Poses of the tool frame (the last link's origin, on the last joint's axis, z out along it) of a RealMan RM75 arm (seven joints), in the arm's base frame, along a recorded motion.
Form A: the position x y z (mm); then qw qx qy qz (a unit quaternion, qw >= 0).
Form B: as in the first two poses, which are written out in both.
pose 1, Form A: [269.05, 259.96, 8.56, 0.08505, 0.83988, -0.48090, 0.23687]
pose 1, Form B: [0.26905, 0.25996, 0.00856, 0.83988, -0.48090, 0.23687, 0.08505]
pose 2, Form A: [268.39, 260.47, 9.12, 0.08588, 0.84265, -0.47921, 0.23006]
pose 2, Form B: [0.26839, 0.26047, 0.00912, 0.84265, -0.47921, 0.23006, 0.08588]
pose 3, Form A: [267.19, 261.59, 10.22, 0.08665, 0.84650, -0.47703, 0.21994]
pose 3, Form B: [0.26719, 0.26159, 0.01022, 0.84650, -0.47703, 0.21994, 0.08665]
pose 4, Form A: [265.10, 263.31, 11.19, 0.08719, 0.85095, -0.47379, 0.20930]
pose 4, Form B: [0.26510, 0.26331, 0.01119, 0.85095, -0.47379, 0.20930, 0.08719]
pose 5, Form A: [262.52, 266.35, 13.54, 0.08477, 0.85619, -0.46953, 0.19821]
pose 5, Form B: [0.26252, 0.26635, 0.01354, 0.85619, -0.46953, 0.19821, 0.08477]
